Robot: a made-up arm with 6 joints.
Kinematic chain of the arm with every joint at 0, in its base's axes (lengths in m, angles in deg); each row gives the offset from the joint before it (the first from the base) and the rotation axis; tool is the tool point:
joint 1: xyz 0 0 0.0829 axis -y
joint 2: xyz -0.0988 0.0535 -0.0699 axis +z
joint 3: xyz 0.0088 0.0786 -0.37 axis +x
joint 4: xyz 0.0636 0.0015 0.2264 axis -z
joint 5: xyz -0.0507 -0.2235 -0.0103 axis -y
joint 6: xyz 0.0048 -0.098 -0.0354 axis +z
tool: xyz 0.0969 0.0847 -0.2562
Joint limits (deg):
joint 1: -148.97..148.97
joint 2: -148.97..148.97
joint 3: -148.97..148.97
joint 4: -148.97..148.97
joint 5: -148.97..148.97
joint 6: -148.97..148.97
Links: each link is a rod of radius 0.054 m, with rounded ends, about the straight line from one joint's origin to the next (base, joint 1, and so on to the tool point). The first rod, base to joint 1, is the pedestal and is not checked.
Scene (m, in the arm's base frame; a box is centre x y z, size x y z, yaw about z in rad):
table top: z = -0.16
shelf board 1: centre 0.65 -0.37 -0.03 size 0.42 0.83 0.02 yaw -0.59
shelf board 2: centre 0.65 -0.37 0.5 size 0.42 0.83 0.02 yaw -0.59
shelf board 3: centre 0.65 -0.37 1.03 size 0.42 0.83 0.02 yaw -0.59
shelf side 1: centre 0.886 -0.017 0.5 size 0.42 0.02 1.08 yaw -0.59
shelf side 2: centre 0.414 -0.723 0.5 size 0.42 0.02 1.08 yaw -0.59
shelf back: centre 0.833 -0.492 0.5 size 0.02 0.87 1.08 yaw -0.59
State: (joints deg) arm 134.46 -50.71 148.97 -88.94 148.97 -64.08
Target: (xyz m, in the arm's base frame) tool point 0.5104 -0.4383 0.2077
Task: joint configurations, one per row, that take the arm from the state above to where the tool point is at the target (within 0.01 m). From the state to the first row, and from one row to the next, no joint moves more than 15 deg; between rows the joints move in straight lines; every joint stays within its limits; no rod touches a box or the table.
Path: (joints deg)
1: 131.59 -37.79 144.80 -88.24 140.15 -64.97
2: 128.71 -24.86 140.63 -87.53 131.32 -65.86
3: 125.84 -11.94 136.45 -86.83 122.50 -66.75
4: 122.96 0.99 132.28 -86.12 113.68 -67.64
5: 120.09 13.91 128.11 -85.42 104.86 -68.53
6: 127.31 0.07 127.05 -94.44 95.44 -56.02
7: 134.53 -13.78 125.99 -103.46 86.01 -43.51
8: 141.75 -27.62 124.93 -112.49 76.59 -30.99
9: 148.97 -41.46 123.87 -121.51 67.17 -18.48
10: 148.29 -46.33 122.73 -120.35 78.37 -27.07
11: 147.61 -51.19 121.59 -119.19 89.57 -35.65
12: 146.92 -56.05 120.45 -118.03 100.77 -44.24
13: 146.24 -60.91 119.31 -116.87 111.97 -52.83

